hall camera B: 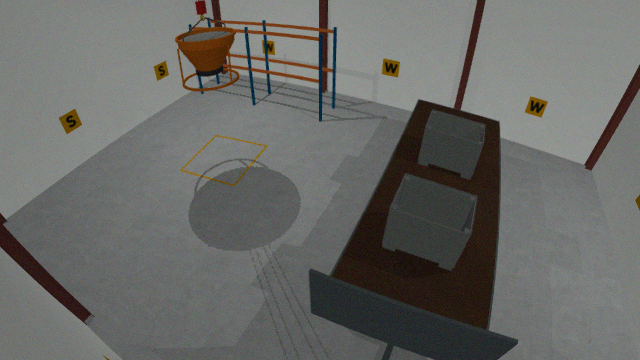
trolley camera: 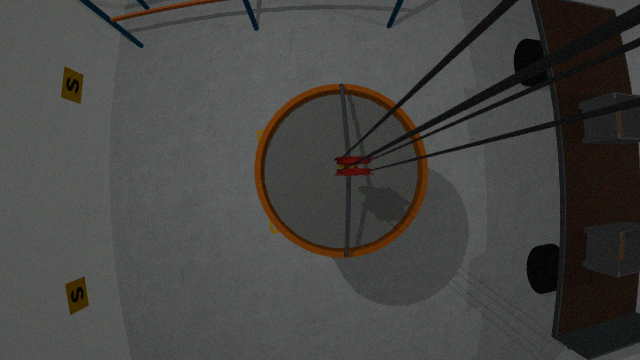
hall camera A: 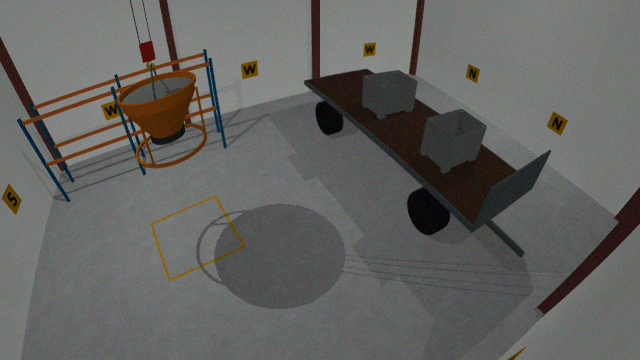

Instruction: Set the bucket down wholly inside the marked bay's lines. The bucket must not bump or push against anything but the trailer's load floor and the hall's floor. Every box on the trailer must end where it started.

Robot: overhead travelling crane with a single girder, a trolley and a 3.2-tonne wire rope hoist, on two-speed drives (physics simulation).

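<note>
The orange bucket (hall camera A: 161, 111) (hall camera B: 206, 49) (trolley camera: 305, 170) hangs in the air, high above the floor. My gripper, the hook (hall camera A: 150, 65) (hall camera B: 202, 18) (trolley camera: 347, 166) under the red block, is shut on the bucket's bail. The marked bay's yellow outline (hall camera A: 161, 252) (hall camera B: 198, 152) (trolley camera: 274, 231) lies on the floor; in the trolley view the bucket covers most of it, and two left corners show. Two grey boxes, one (hall camera A: 389, 95) (hall camera B: 450, 150) (trolley camera: 602, 120) and another (hall camera A: 452, 142) (hall camera B: 427, 227) (trolley camera: 602, 250), stand apart on the trailer's load floor (hall camera A: 400, 138) (hall camera B: 367, 240) (trolley camera: 585, 190).
A blue and orange rack (hall camera A: 44, 160) (hall camera B: 320, 75) (trolley camera: 170, 10) stands by the west wall, behind the bucket in hall camera A. The bucket's round shadow (hall camera A: 280, 257) (hall camera B: 245, 210) (trolley camera: 400, 280) partly overlaps the bay. The trailer's headboard (hall camera A: 515, 185) (hall camera B: 410, 317) rises at one end.
</note>
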